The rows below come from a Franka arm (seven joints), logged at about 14 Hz.
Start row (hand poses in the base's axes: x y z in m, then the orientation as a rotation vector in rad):
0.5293 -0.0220 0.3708 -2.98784 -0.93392 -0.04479
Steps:
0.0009 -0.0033 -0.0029 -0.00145 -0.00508 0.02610
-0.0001 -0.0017 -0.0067 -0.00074 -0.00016 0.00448
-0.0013 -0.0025 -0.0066 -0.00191 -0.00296 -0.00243
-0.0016 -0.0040 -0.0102 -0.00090 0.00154 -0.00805
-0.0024 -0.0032 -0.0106 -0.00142 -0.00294 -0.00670
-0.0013 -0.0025 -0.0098 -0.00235 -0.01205 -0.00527
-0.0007 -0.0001 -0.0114 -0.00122 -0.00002 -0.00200
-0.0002 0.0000 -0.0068 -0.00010 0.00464 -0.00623
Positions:
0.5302 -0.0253 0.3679 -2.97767 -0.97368 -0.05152
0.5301 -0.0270 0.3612 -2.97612 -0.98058 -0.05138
0.5288 -0.0295 0.3546 -2.97987 -0.97789 -0.05491
0.5272 -0.0335 0.3444 -2.98432 -0.96606 -0.05221
0.5248 -0.0367 0.3338 -2.98971 -0.95682 -0.05598
0.5235 -0.0392 0.3240 2.98994 0.94840 0.07283
0.5228 -0.0393 0.3126 2.98973 0.94509 0.07225
0.5226 -0.0393 0.3058 2.99392 0.93614 0.06526

